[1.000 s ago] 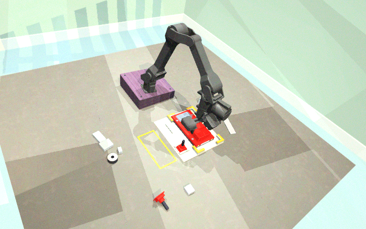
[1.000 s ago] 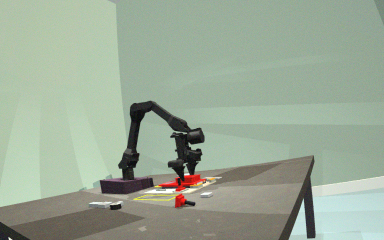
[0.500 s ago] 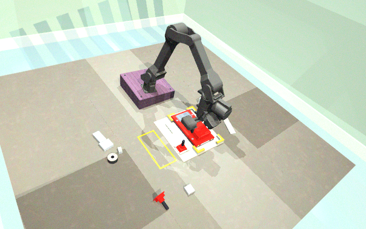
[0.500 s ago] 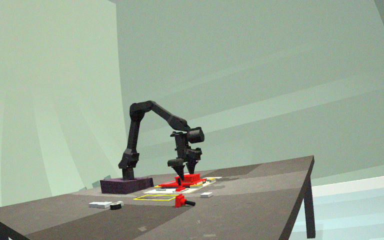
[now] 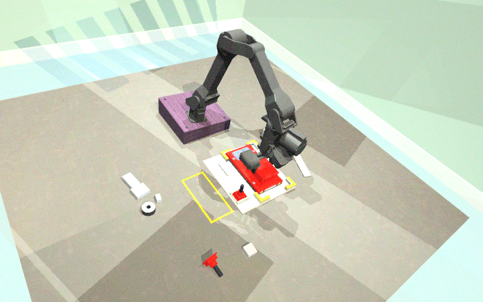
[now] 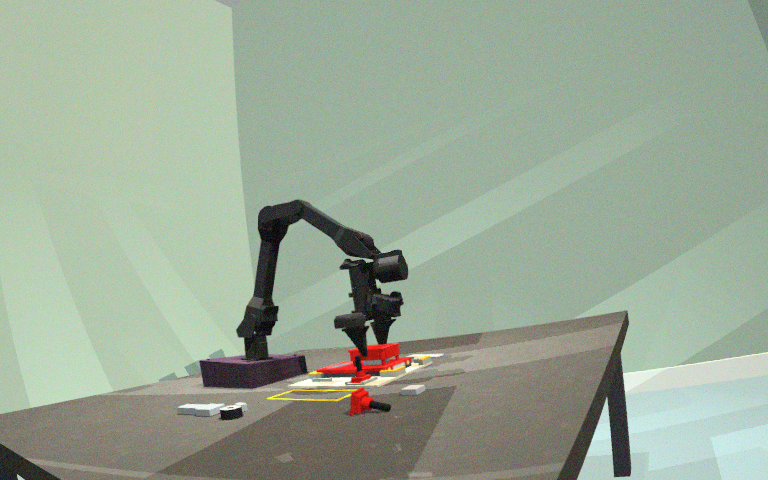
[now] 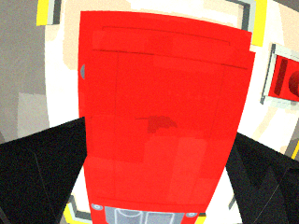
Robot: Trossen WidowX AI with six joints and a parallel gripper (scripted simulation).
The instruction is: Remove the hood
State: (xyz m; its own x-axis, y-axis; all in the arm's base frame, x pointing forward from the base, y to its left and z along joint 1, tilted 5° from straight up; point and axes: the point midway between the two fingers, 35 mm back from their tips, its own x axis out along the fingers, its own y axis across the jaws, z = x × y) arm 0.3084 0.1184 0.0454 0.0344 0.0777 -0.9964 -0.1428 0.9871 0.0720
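My gripper tip is 2 cm above the white-grey block. The rest, counted from my gripper tip: red hood: 1 cm above; white strip: 19 cm to the left, 5 cm below, 1 cm behind.
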